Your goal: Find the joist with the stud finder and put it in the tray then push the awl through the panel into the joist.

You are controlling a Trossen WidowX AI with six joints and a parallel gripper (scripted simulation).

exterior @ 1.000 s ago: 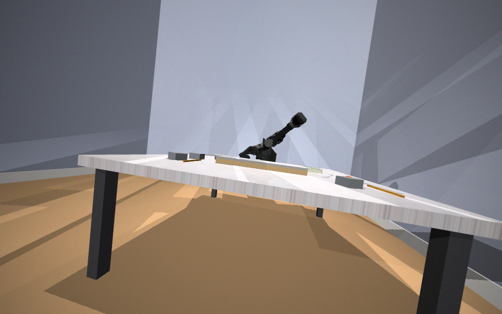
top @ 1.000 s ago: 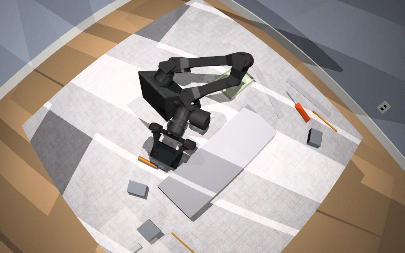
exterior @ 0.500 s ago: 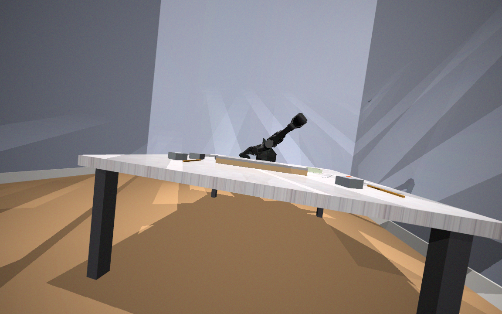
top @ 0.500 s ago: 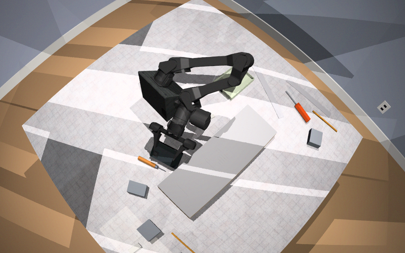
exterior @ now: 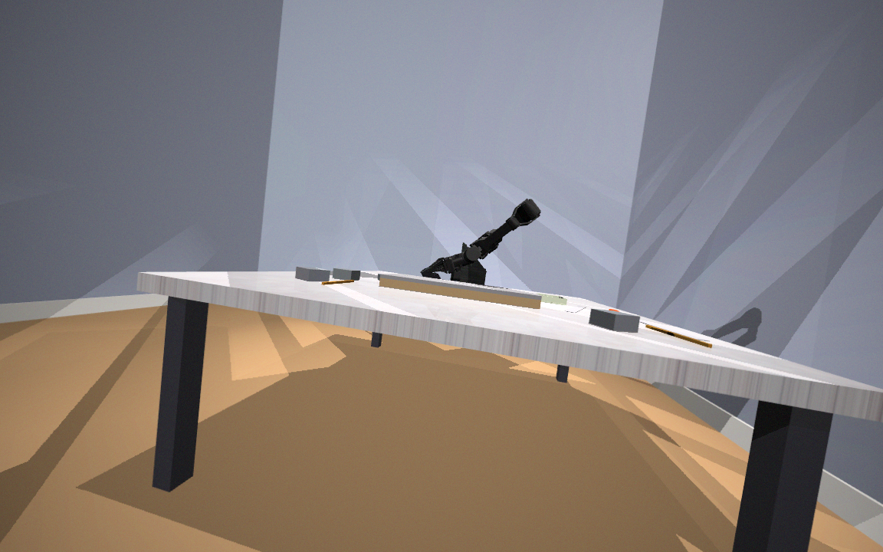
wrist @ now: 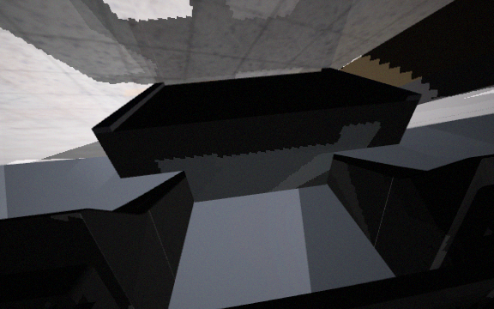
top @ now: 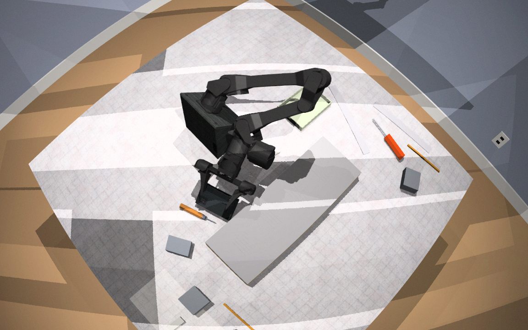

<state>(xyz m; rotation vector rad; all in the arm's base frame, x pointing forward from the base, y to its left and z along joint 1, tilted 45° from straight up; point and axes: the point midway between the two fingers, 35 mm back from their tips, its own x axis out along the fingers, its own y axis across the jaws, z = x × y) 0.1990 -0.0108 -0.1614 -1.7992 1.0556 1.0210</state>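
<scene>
My gripper tip is 1 cm past the stud finder, 1 cm to the left of it and 1 cm above it. From my gripper tip the other things lie so: pale green tray: 10 cm behind, 47 cm to the left, 5 cm below; awl: 1 cm behind, 5 cm to the right, 6 cm below.
</scene>
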